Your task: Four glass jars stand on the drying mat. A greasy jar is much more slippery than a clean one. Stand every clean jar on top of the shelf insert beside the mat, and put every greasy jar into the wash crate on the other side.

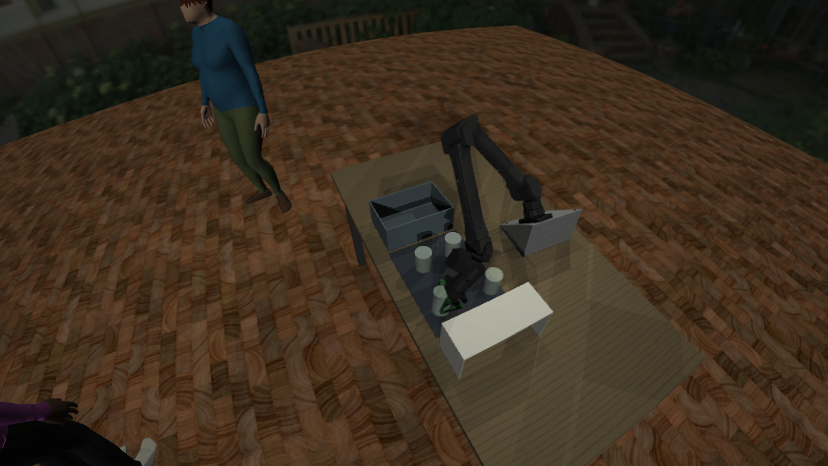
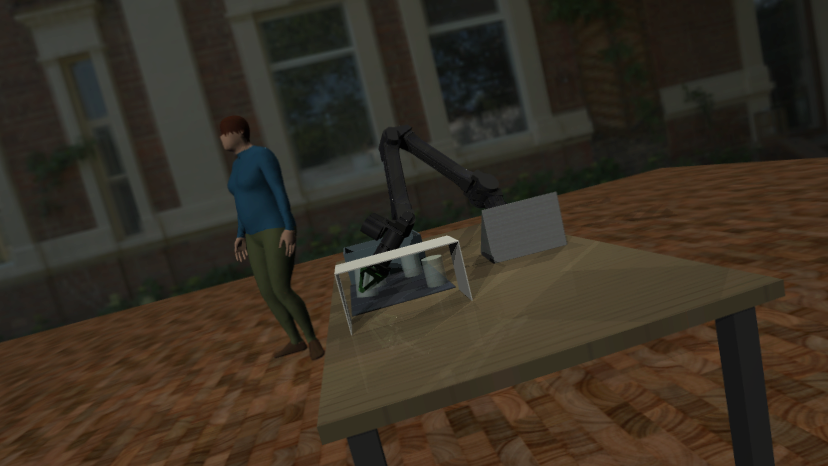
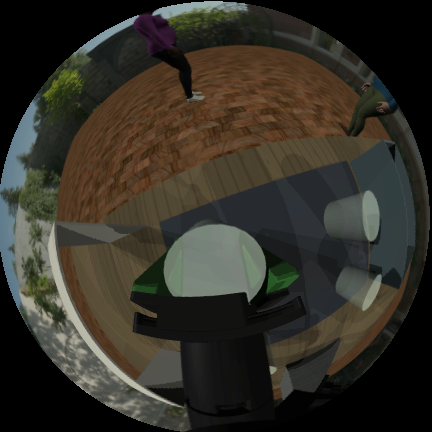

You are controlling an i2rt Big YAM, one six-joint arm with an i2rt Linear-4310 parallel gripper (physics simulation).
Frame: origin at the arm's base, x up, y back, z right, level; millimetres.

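Seen in the pictures: gripper, between the fingertips: (image 1: 437, 306) (image 2: 363, 291) (image 3: 210, 237); arm's base, origin of its link: (image 1: 535, 220) (image 2: 501, 219).
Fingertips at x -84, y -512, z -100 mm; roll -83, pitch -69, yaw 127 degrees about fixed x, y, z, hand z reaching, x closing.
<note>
Pixels of each thing's top centre, then the offset from my fingertips to it. Level surfaces: height alone.
- dark mat, height of its surface: dx -41 mm
- front jar, centre of its top: (image 3: 197, 274) (image 2: 362, 266) (image 1: 442, 292) dx +73, dy +16, dz +1 mm
- wash crate, centre of its top: (image 2: 380, 241) (image 1: 410, 203) dx +76, dy +126, dz +436 mm
- fourth jar, centre of its top: (image 2: 431, 257) (image 1: 494, 274) dx +44, dy +226, dz -8 mm
- white shelf insert, centre of its top: (image 2: 394, 253) (image 1: 499, 318) dx +116, dy +100, dz -186 mm
Four pale jars stand on the dark mat (image 1: 415, 284) (image 2: 399, 295) (image 3: 290, 200). My gripper (image 1: 446, 298) (image 2: 370, 279) (image 3: 210, 237) has its green fingers on either side of the front jar (image 1: 438, 302) (image 3: 215, 262), shut on it; this jar stands upright, apparently on the mat. One jar (image 1: 423, 259) (image 3: 345, 217) and another jar (image 1: 453, 241) (image 2: 411, 264) (image 3: 356, 286) stand near the wash crate (image 1: 420, 225) (image 3: 387, 200). The fourth jar (image 1: 493, 281) (image 2: 434, 272) stands near the white shelf insert (image 1: 495, 321) (image 2: 399, 254). Grease is not visible on any jar.
A grey slanted panel (image 1: 547, 232) (image 2: 524, 228) stands by the arm's base. The arm arches over the mat's inner side. The table edge (image 2: 550, 370) runs along the front. A person in blue (image 1: 223, 63) (image 2: 257, 185) stands on the floor beyond the crate.
</note>
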